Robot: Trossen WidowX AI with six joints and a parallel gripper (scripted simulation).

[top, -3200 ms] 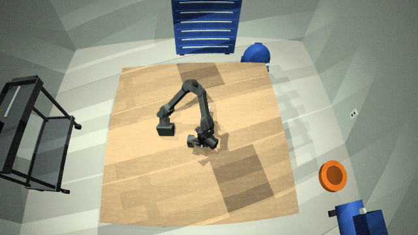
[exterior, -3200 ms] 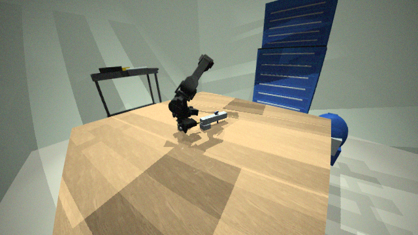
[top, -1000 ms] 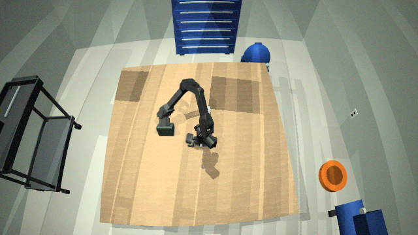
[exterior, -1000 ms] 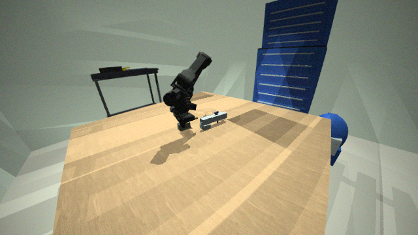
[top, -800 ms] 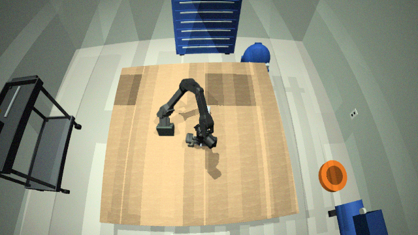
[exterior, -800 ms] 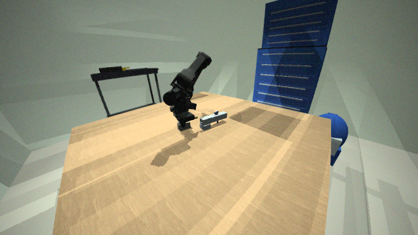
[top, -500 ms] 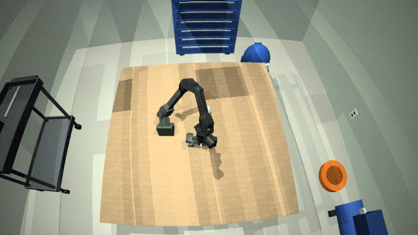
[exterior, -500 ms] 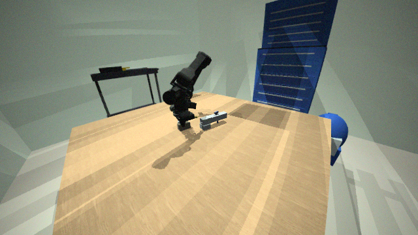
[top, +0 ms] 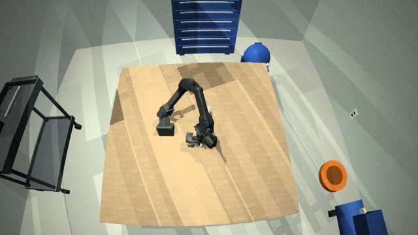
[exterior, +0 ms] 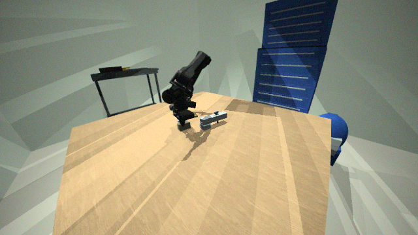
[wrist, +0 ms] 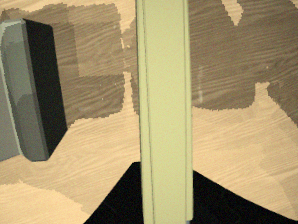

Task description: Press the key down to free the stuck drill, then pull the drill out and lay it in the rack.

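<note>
Now: the drill 10 mm ahead of my gripper tip, 40 mm to the left of it and 30 mm above it. Also, from my gripper tip: rack (60 mm behind, 50 mm to the left, 40 mm below); key (50 mm ahead, 220 mm to the left, 10 mm below); light grey block (50 mm ahead, 190 mm to the left, 20 mm below).
</note>
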